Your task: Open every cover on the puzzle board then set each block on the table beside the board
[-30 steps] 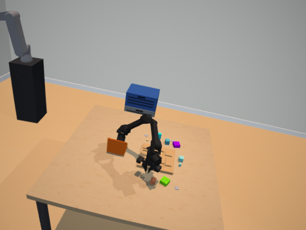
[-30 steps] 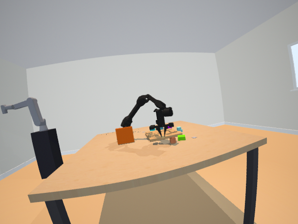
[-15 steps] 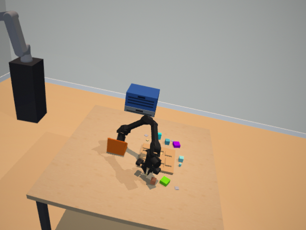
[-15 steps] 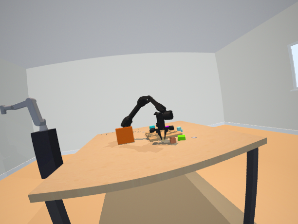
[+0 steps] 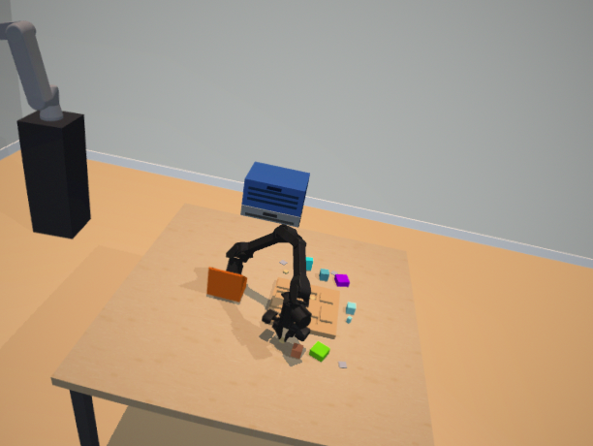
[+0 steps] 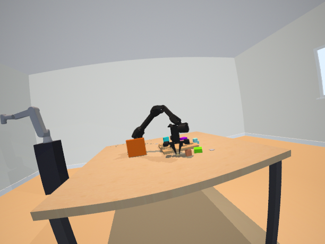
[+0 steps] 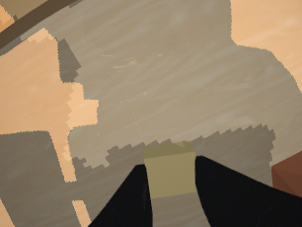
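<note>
My gripper tip is now 8 cm short of the wooden puzzle board, 24 cm to the right of it and 1 cm below it. The rest, counted from my gripper tip: brown block 6 cm ahead, 6 cm to the right, 1 cm above; green block 15 cm ahead, 4 cm to the right, 1 cm above; light cyan block 29 cm ahead, 24 cm to the left, 1 cm above.
</note>
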